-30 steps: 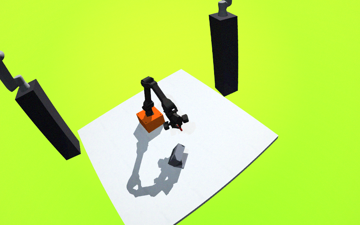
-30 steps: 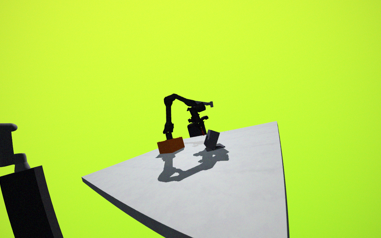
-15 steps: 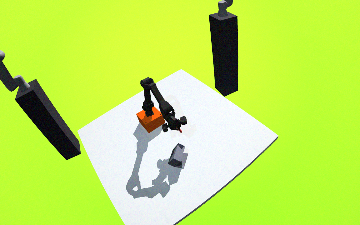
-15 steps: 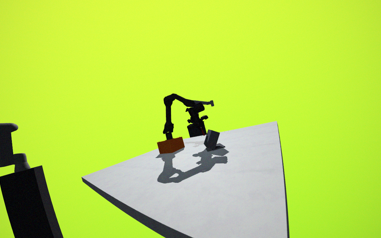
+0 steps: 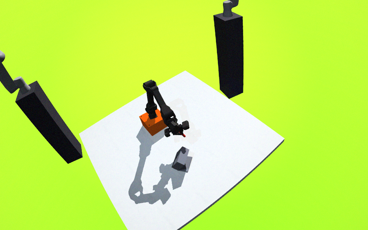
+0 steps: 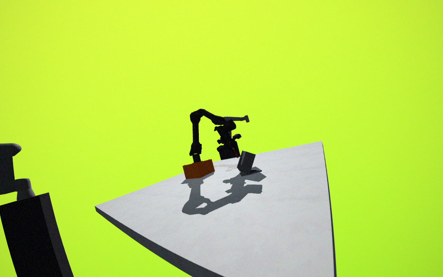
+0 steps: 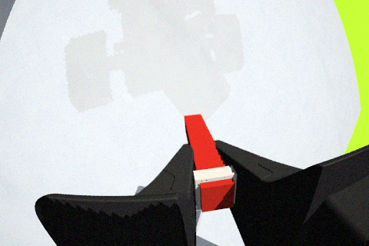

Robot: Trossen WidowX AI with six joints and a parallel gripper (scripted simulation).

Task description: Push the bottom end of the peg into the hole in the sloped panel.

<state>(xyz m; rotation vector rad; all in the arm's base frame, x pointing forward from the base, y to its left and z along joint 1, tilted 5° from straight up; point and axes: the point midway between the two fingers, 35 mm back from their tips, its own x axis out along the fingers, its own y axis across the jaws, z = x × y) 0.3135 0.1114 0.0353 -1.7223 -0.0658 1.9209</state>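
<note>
Right now the panel is 15 cm ahead of my gripper tip, 9 cm to the right of it and 5 cm below it. Also, from my gripper tip: peg 2 cm above, 1 cm to the right.
</note>
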